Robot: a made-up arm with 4 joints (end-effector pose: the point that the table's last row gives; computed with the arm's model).
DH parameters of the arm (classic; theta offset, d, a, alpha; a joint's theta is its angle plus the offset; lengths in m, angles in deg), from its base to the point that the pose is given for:
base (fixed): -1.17 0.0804 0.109 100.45
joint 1: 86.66 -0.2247 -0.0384 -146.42
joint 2: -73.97 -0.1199 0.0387 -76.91
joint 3: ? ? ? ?
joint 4: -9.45 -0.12 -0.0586 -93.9
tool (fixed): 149.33 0.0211 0 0
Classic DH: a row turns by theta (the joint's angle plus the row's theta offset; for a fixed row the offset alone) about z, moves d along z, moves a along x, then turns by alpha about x.
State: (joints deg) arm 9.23 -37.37 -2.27 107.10
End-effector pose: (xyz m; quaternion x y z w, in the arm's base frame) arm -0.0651 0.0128 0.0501 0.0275 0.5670 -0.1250 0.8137
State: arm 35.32 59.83 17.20 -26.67
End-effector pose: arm 0.1932 0.1381 0.4361 -0.1296 -0.0415 -0.1169 0.9838
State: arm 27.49 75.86 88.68 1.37
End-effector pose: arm 0.4399 0.1293 0.2100 -0.0410 0.5951 0.3370 0.7285
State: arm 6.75 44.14 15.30 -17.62
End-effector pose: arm 0.2641 0.1027 0.3797 -0.1108 0.1465 -0.0749 0.9801
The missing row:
joint 3: -32.14 0.2072 0.1839 79.61
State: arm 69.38 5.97 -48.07 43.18
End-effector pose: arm -0.0739 0.1831 0.0867 0.3552 -0.1739 -0.5743 0.7168
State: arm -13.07 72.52 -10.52 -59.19
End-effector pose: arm 0.3808 0.2772 0.2956 -0.2311 0.0382 0.0112 0.9721
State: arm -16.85 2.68 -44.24 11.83
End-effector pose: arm 0.0746 0.1278 0.3237 -0.0894 0.1532 -0.5528 0.8142
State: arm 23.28 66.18 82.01 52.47
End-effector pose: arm 0.3823 0.0897 0.2204 -0.3551 0.6989 0.3697 0.4987
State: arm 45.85 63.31 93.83 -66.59
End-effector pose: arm 0.3827 0.0797 0.3904 0.3711 0.0296 0.2613 0.8906
